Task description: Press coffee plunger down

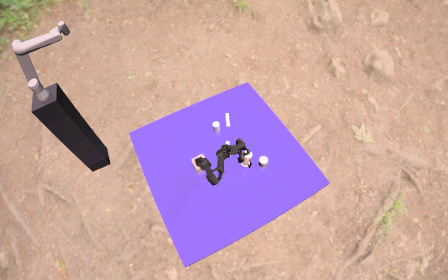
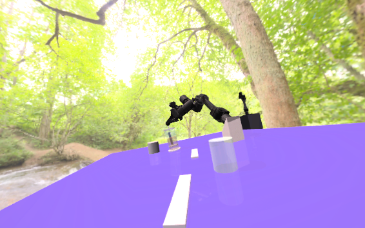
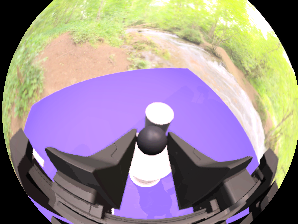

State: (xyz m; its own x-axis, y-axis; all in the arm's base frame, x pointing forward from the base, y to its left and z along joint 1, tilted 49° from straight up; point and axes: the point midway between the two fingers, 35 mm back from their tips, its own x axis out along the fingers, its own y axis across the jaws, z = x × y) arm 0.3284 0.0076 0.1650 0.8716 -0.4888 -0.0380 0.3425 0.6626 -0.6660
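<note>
Right now the coffee press is 90 mm below my gripper tip, 10 mm to the right of it and 10 mm behind it.
</note>
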